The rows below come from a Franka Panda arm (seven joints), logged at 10 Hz.
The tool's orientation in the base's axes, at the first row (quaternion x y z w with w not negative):
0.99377 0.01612 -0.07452 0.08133
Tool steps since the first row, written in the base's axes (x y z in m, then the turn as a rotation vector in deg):
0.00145 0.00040 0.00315 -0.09 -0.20 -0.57
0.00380 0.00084 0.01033 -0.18 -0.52 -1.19
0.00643 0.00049 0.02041 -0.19 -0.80 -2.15
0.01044 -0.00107 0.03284 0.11 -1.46 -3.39
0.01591 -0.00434 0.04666 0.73 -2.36 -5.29
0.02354 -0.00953 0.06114 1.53 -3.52 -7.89
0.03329 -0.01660 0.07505 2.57 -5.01 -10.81
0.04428 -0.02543 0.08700 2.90 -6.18 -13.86
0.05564 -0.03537 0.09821 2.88 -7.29 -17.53
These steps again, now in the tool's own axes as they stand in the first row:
0.00097 0.00017 -0.00335 -0.01 0.10 0.60
0.00222 0.00098 -0.01077 -0.01 0.32 1.27
0.00329 0.00305 -0.02093 0.12 0.44 2.26
0.00535 0.00675 -0.03338 0.59 0.90 3.53
0.00861 0.01241 -0.04713 1.47 1.52 5.44
0.01386 0.02017 -0.06151 2.63 2.28 8.05
0.02126 0.02979 -0.07534 4.07 3.33 10.99
0.03014 0.04089 -0.08715 4.83 4.02 14.11
0.03949 0.05298 -0.09811 5.34 4.53 17.88

